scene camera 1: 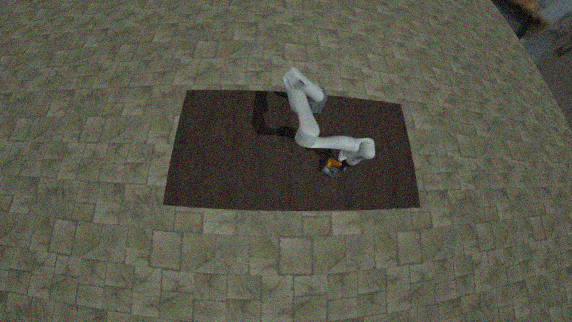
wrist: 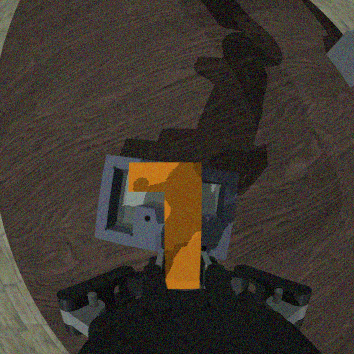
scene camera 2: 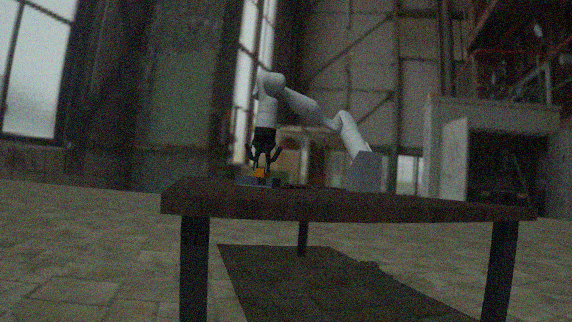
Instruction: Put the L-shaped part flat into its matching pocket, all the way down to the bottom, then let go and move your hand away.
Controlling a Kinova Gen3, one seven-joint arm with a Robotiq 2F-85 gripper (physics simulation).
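Places are measured from the arm's base along level axes (x ahead, y left, z up), in metres.
Pixels of known places: gripper, between the fingertips: (scene camera 1: 340,166) (wrist: 181,260) (scene camera 2: 260,173); arm's base, origin of its link: (scene camera 1: 318,96) (scene camera 2: 363,162).
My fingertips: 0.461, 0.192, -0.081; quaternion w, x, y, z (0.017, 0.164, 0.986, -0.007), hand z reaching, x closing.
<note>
Ahead of a thing's pixels: the offset from my fingertips to its top centre, as dx, dy, dz. Level surfaces: height alone.
The orange L-shaped part @(+0.003, -0.037, +0.021) (scene camera 1: 332,163) (scene camera 2: 259,172) (wrist: 183,215) is in my gripper (scene camera 1: 342,165) (scene camera 2: 262,168) (wrist: 181,260), which is shut on the near end of its long arm. The short arm points left at the far end in the wrist view. The blue-grey block with the pocket @(+0.001, -0.053, -0.011) (scene camera 1: 329,172) (scene camera 2: 245,181) (wrist: 101,215) is under the part, which hides much of the pocket. The pocket's left end and a piece at its right show. The long arm lies across the block, turned relative to the pocket. The part is over the block; any contact is unclear.
The block stands on the dark brown table @(dz -0.048) (scene camera 1: 225,160) (scene camera 2: 350,205) (wrist: 65,110). The robot's grey base (scene camera 2: 364,171) (wrist: 345,57) stands on the table, at upper right in the wrist view. The arm's shadow falls beyond the block in the wrist view.
</note>
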